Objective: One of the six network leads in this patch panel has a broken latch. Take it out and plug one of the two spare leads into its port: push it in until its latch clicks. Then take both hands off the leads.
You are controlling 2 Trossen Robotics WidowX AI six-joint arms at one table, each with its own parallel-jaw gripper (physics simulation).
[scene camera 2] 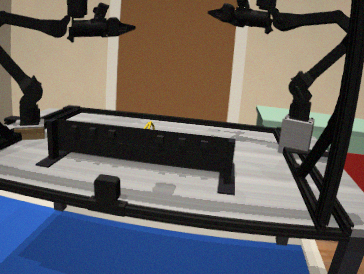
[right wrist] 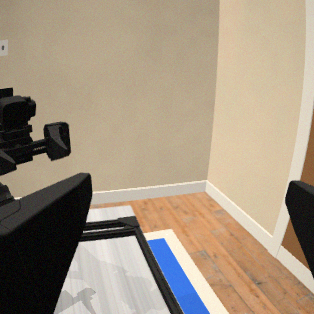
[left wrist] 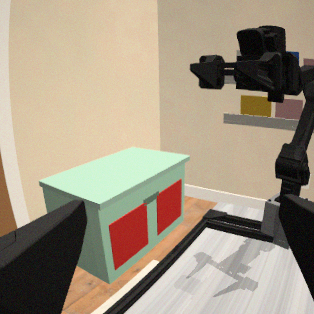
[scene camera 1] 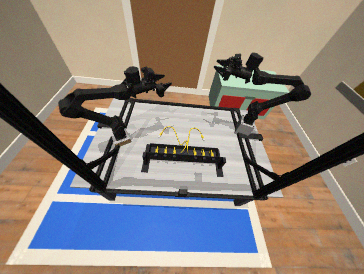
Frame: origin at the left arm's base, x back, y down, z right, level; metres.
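Where they show: left gripper, fingertip midpoint: (scene camera 2: 132,28) (right wrist: 41,158) (left wrist: 186,209) (scene camera 1: 168,79); right gripper, fingertip midpoint: (scene camera 2: 212,14) (right wrist: 194,188) (left wrist: 211,65) (scene camera 1: 215,63); left arm's base at its link origin: (scene camera 2: 29,122) (scene camera 1: 120,135); right arm's base at its link origin: (scene camera 2: 299,118) (scene camera 1: 248,121).
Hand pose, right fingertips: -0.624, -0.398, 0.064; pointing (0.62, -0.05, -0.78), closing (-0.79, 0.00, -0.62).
Things, the pixels of their centre, and the offset from my right fingertips, as dx, dy, dz. "*": a spot on its surface instead. Level surfaces: height alone.
- black patch panel at the middle of its body: (scene camera 2: 138,146) (scene camera 1: 184,155) +0.330, +0.388, +0.271
- yellow piece at a spot on its surface: (scene camera 2: 149,125) * +0.291, +0.343, +0.236
- pale table at its surface level: dy +0.442
The black patch panel (scene camera 1: 185,156) (scene camera 2: 145,147) stands on two feet on the table. Short yellow leads (scene camera 1: 165,150) stand in a row along it in scene camera 1. Two longer yellow leads (scene camera 1: 170,128) (scene camera 1: 195,130) arch up from near its middle, one to each side; a yellow piece (scene camera 2: 149,125) shows above the panel in scene camera 2. The latches are too small to make out. My left gripper (scene camera 1: 166,84) (scene camera 2: 134,28) (left wrist: 186,209) is open and empty, high above the table. My right gripper (scene camera 1: 216,65) (scene camera 2: 210,12) (right wrist: 194,188) is also open and empty, high up and apart from the leads.
A black frame (scene camera 1: 150,192) (scene camera 2: 200,225) edges the pale table (scene camera 1: 200,184) (scene camera 2: 260,165), with slanting posts at both sides. A small black block (scene camera 2: 107,187) sits on its front rail. A mint-green cabinet (scene camera 1: 250,82) (left wrist: 120,175) with red panels stands beyond the table.
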